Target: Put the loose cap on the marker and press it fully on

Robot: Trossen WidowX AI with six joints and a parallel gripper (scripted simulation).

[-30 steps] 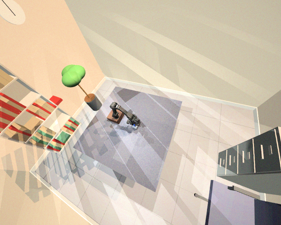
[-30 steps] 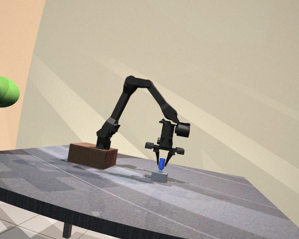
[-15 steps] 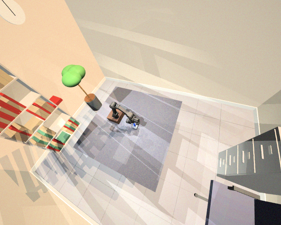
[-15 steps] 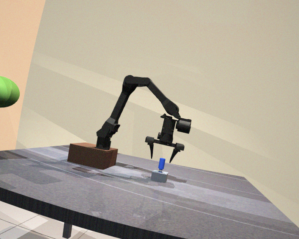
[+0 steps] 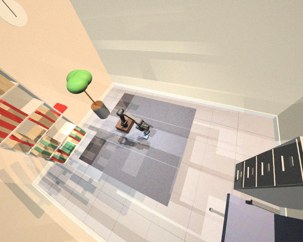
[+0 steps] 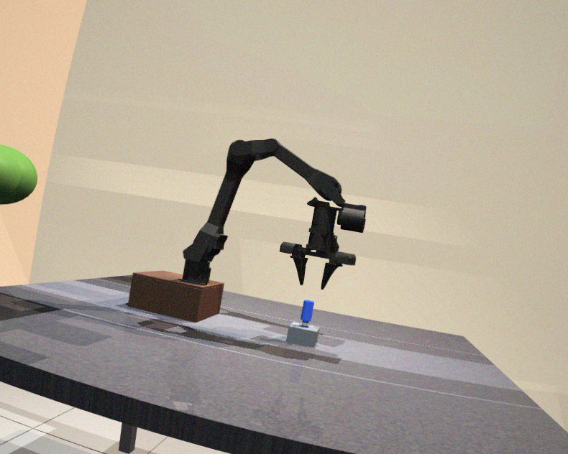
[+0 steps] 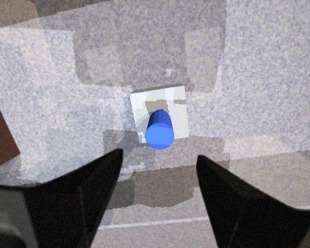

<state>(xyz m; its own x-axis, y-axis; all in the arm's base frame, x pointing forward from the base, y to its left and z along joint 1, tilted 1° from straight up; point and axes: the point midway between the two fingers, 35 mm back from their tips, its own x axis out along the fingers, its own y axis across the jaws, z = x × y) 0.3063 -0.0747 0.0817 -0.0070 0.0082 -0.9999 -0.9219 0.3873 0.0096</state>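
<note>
My gripper tip is 60 mm above the blue cap. Also, from my gripper tip: grey holder block 120 mm below.
</note>
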